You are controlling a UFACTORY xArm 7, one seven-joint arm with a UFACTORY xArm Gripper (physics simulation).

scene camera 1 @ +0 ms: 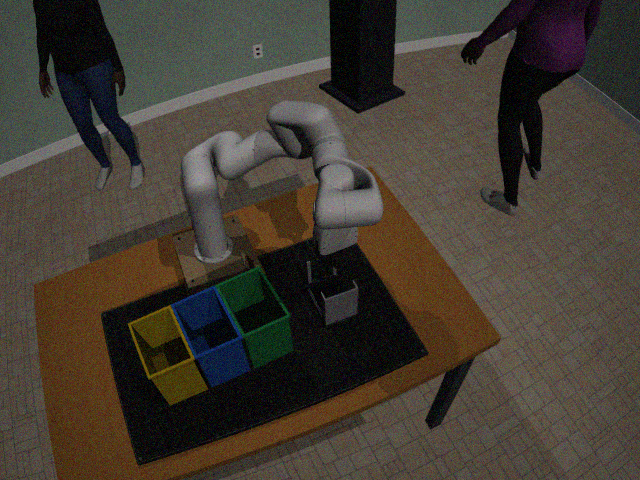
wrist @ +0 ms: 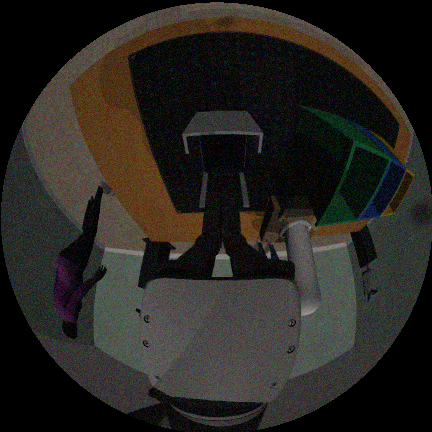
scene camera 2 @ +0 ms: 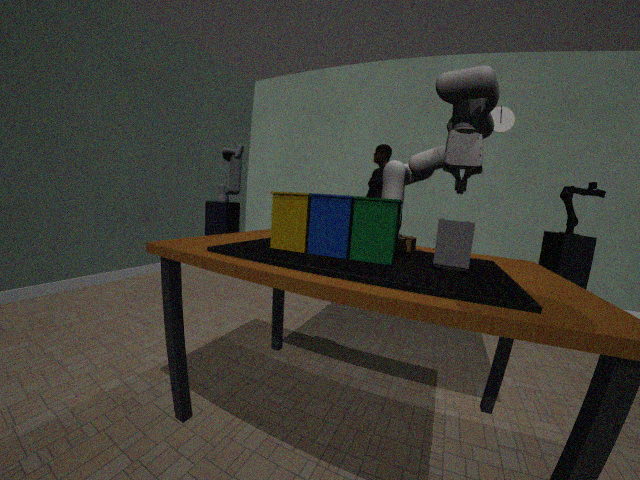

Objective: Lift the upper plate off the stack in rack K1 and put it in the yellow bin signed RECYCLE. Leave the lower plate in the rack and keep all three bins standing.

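Frame: origin at the arm's base, x ahead, y left, z up, level; centimetres.
Where they show: gripper, fingertip midpoint: [scene camera 1: 335, 263] [wrist: 221, 204] [scene camera 2: 459, 193]; arm's base at its link origin: [scene camera 1: 213, 249] [wrist: 294, 228].
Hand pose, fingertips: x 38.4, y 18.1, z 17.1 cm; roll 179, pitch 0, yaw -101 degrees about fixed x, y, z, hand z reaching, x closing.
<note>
Each offset is from my fingertips to the top centre of the thing.
The grey rack K1 @[dx -3.5, dy +0.6, dz -7.5 cm] [scene camera 1: 341, 307] [scene camera 2: 453, 243] [wrist: 222, 123] stands upright on the black mat. A dark rectangle shows inside it in the wrist view; whether this is one plate or two stacked plates, I cannot tell. My gripper [scene camera 2: 460, 190] [wrist: 221, 204] is shut, with no plate between its fingers, and hangs above the rack, apart from it. In scene camera 1 its dark fingers are hard to make out. The yellow bin @[dx -8.6, dy -48.0, dz -3.4 cm] [scene camera 1: 180, 382] [scene camera 2: 289, 222] [wrist: 401, 196] stands upright at the far end of the row of bins. Its RECYCLE sign is not readable.
The blue bin @[dx -7.0, dy -35.0, dz -3.4 cm] [scene camera 1: 223, 361] [scene camera 2: 328, 226] stands beside the yellow one. The green bin @[dx -5.5, dy -22.0, dz -3.4 cm] [scene camera 1: 268, 341] [scene camera 2: 374, 230] [wrist: 367, 175] stands on the rack's side of the row. The arm's base plate [scene camera 1: 192, 271] is behind the bins. Two people stand beyond the table.
</note>
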